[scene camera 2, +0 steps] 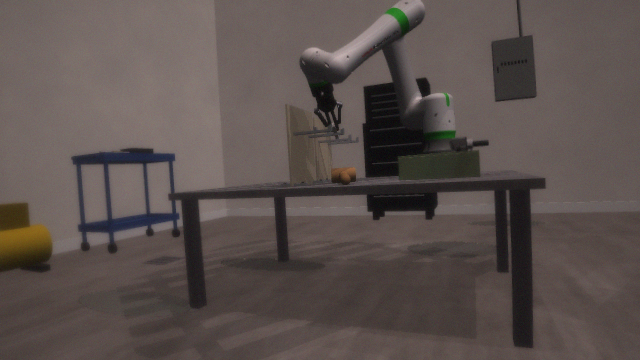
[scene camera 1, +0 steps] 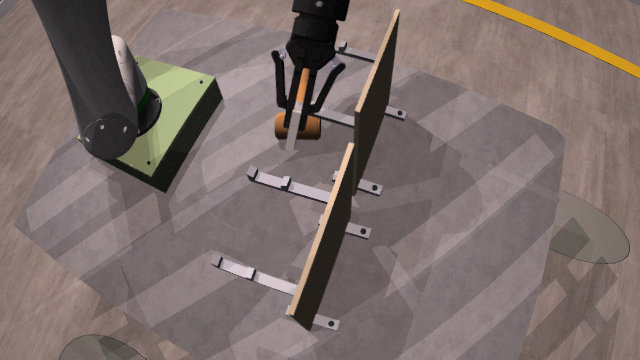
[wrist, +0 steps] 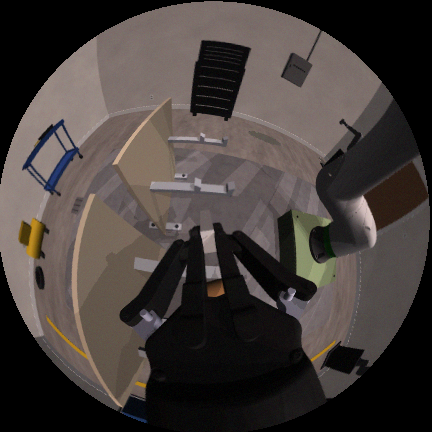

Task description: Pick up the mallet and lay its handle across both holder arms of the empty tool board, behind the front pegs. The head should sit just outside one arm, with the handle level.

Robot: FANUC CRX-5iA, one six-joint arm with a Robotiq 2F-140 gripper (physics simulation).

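Frame: origin at the arm's base, x ahead, y left, z up, level; metres.
Seen in the pictures: gripper, fingertip midpoint: (scene camera 2: 337, 136) (scene camera 1: 290, 147) (wrist: 205, 218); arm's base, link origin: (scene camera 2: 441, 154) (wrist: 319, 244).
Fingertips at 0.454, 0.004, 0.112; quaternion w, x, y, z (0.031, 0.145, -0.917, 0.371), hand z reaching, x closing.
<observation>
Offsets run from my fingertips to a thing's middle, as dx, dy, dz.
The orange mallet {-0.110, +0.241, -0.182} (scene camera 1: 312, 129) (scene camera 2: 350, 174) (wrist: 215, 288) lies on the table, its head crosswise to the handle. My gripper (scene camera 1: 293, 131) (scene camera 2: 336, 131) (wrist: 205, 218) is shut and empty, well above the mallet, hiding part of it. Two upright tool boards stand side by side. The near board in scene camera 1 (scene camera 1: 327, 245) (wrist: 147, 170) has two bare arms (scene camera 1: 310, 191) (wrist: 170, 187) with upright pegs. The other board {+0.044, +0.168, -0.044} (scene camera 1: 377, 80) (wrist: 107, 305) also has two arms; the gripper partly hides one arm (scene camera 1: 332, 117) (wrist: 145, 265). No tool shows on either board's arms.
The green robot base (scene camera 1: 180, 100) (scene camera 2: 439, 166) (wrist: 315, 265) stands on the table (scene camera 2: 350, 190). The boards rise close beside the gripper. A blue cart (scene camera 2: 125, 159), a black tool cabinet (scene camera 2: 382, 150) (wrist: 220, 80) and a wall box (scene camera 2: 514, 80) stand or hang beyond the table.
</observation>
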